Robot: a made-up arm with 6 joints.
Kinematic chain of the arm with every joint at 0, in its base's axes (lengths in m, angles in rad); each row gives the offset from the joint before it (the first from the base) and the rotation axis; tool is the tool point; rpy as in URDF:
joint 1: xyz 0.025 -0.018 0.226 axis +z
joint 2: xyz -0.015 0.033 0 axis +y
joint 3: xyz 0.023 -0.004 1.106 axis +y
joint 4: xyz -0.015 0 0.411 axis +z
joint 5: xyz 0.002 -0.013 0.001 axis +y
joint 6: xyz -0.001 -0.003 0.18 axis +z
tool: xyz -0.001 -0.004 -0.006 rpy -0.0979 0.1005 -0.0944
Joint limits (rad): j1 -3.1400..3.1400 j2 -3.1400..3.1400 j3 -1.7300..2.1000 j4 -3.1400..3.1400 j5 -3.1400..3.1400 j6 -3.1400..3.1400
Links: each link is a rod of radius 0.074 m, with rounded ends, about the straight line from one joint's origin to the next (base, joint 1, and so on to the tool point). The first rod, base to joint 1, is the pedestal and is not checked.
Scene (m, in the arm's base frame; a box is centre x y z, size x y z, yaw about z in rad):
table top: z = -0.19
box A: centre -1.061 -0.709 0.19 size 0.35 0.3 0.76 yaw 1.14
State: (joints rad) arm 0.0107 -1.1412 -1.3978 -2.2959 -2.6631 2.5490
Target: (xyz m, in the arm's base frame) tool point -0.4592 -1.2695 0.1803
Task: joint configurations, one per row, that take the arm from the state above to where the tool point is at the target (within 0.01 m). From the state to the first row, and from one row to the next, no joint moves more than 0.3 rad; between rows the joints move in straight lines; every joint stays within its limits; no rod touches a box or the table.
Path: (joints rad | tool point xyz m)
1: 0.2600 -0.9025 -1.2025 -2.0652 -2.7049 2.3132 | -1.0568 -0.2015 0.8060
2: 0.5094 -0.6638 -1.0072 -1.8345 -2.7466 2.0773 | -0.8335 -0.3850 1.0743
3: 0.7587 -0.4251 -0.8118 -1.6038 -2.7884 1.8415 | -0.5422 -0.4308 1.2976
4: 1.0081 -0.1864 -0.6165 -1.3732 -2.8302 1.6056 | -0.2575 -0.3181 1.4585
5: 1.2574 0.0523 -0.4212 -1.1425 -2.8719 1.3698 | -0.0577 -0.0646 1.5395
6: 1.5068 0.2909 -0.2259 -0.9118 -2.9137 1.1340 | -0.0054 0.2708 1.5249
7: 1.4071 0.0094 -0.4255 -1.2059 -2.8539 1.3165 | -0.0639 -0.1314 1.5366
8: 1.3075 -0.2722 -0.6252 -1.5000 -2.7942 1.4990 | -0.1918 -0.4856 1.4245
9: 1.2078 -0.5538 -0.8248 -1.7941 -2.7344 1.6815 | -0.3634 -0.7571 1.2118
10: 1.1082 -0.8354 -1.0245 -2.0882 -2.6746 1.8640 | -0.5470 -0.9285 0.9215
11: 1.0085 -1.1170 -1.2241 -2.3823 -2.6149 2.0465 | -0.7076 -0.9920 0.5760
12: 1.1467 -1.2883 -1.1416 -2.4369 -2.4997 2.2979 | -0.6043 -1.1512 0.3849
13: 1.2849 -1.4597 -1.0591 -2.4916 -2.3846 2.5494 | -0.4592 -1.2695 0.1802

